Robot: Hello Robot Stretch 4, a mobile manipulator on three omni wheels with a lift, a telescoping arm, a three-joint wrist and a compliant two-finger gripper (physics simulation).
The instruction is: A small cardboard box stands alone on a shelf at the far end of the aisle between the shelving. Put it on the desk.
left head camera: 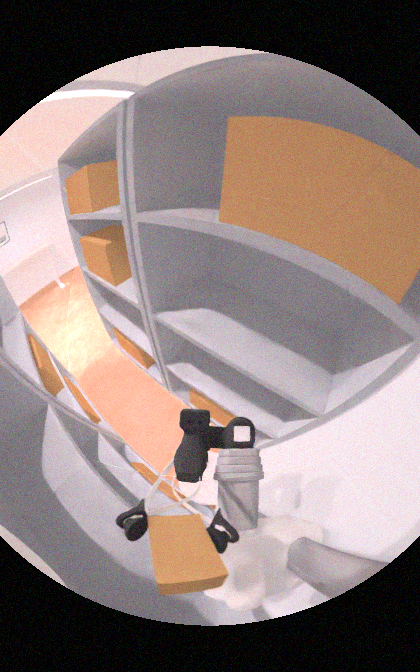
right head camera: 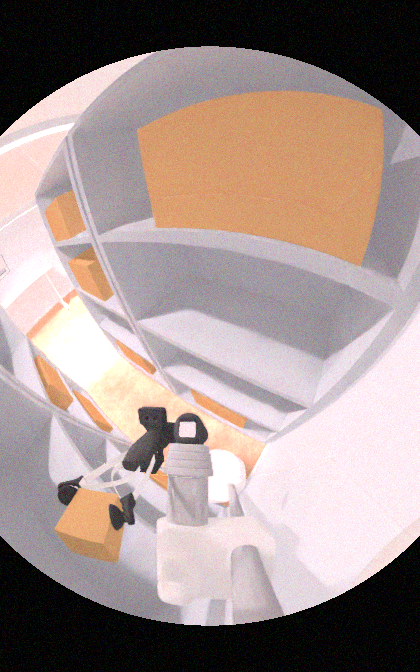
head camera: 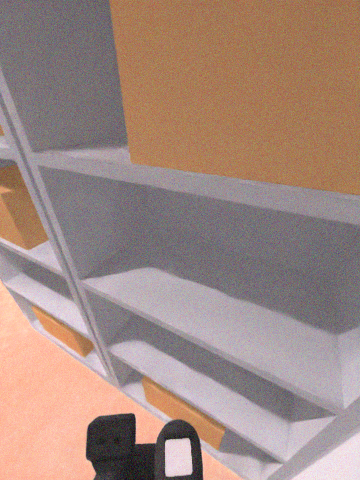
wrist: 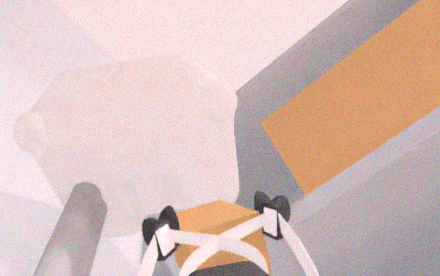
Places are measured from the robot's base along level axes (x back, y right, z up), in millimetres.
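Pixels of known places: gripper, fingertip midpoint: [wrist: 215, 213].
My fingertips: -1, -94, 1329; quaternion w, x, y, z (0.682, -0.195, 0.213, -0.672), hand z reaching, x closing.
Behind a point stands the place of what it marks, as x, y, z.
The small cardboard box [left head camera: 187, 552] [right head camera: 82, 517] [wrist: 215, 209] @(-2, -95, 1333) is held off the shelf, between the two dark fingertips. My gripper [left head camera: 177, 527] [right head camera: 96, 501] [wrist: 215, 213] @(-1, -94, 1329) is shut on it, one fingertip pad on either side. The gripper is folded back beside the arm, low in both side head views, with the shelving of the other side of the aisle behind it. In the head view the dark wrist shows at the bottom edge, and the fingers and the box are out of frame. The desk does not show in these views.
Grey shelving [head camera: 200, 187] @(-444, 56, 1402) [left head camera: 300, 255] [right head camera: 240, 241] stands close in front, with a large cardboard box [head camera: 240, 90] [left head camera: 310, 185] [right head camera: 265, 170] [wrist: 360, 100] on an upper shelf. The aisle floor [head camera: 45, 395] @(-712, -833, -28) [left head camera: 135, 400] runs off to the left between shelving holding more boxes. A pale wall [right head camera: 350, 470] stands at right.
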